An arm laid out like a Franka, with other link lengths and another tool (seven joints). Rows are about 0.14 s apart.
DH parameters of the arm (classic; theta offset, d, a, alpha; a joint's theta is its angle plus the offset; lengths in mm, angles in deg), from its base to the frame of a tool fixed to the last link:
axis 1: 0 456.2 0 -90
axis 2: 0 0 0 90
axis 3: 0 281.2 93.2 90
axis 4: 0 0 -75.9 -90
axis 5: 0 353.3 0 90
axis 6: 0 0 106.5 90
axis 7: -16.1 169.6 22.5 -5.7
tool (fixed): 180 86.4 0 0
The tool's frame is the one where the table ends.
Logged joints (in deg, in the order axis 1, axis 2, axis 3, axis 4, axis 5, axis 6, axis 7), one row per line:
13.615 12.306 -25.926 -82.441 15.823 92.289 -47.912
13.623 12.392 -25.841 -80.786 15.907 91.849 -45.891
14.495 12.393 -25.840 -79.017 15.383 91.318 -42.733
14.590 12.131 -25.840 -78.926 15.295 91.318 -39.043
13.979 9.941 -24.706 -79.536 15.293 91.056 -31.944
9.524 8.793 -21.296 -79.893 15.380 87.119 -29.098
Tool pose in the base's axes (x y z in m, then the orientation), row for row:
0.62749 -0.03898 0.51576 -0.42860 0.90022 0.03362 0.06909
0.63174 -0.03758 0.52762 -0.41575 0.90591 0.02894 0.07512
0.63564 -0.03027 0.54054 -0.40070 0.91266 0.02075 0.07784
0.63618 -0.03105 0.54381 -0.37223 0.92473 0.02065 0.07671
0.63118 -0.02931 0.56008 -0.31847 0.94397 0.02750 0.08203
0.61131 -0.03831 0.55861 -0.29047 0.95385 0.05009 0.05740
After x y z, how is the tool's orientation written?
As a quaternion, x y z w.
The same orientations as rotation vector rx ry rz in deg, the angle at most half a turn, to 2 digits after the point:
-73.93 155.28 5.80
-71.45 155.70 4.97
-68.76 156.61 3.56
-63.91 158.78 3.55
-54.51 161.58 4.71
-50.46 165.69 8.70

